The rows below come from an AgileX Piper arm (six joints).
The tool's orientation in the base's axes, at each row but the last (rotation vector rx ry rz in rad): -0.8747 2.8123 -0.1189; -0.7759 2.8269 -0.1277; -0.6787 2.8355 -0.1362; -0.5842 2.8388 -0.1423
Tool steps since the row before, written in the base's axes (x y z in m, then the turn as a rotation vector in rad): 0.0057 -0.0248 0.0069 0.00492 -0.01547 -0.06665; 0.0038 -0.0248 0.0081 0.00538 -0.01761 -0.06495; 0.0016 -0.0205 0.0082 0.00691 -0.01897 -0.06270; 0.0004 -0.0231 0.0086 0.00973 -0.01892 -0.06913
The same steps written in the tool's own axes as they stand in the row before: 0.0084 -0.0245 -0.0051 0.01551 -0.00655 0.06650; 0.0081 -0.0243 -0.0063 0.01592 -0.00885 0.06501; 0.0064 -0.0201 -0.0068 0.01478 -0.01104 0.06324; 0.0071 -0.0225 -0.0071 0.01361 -0.01114 0.07016
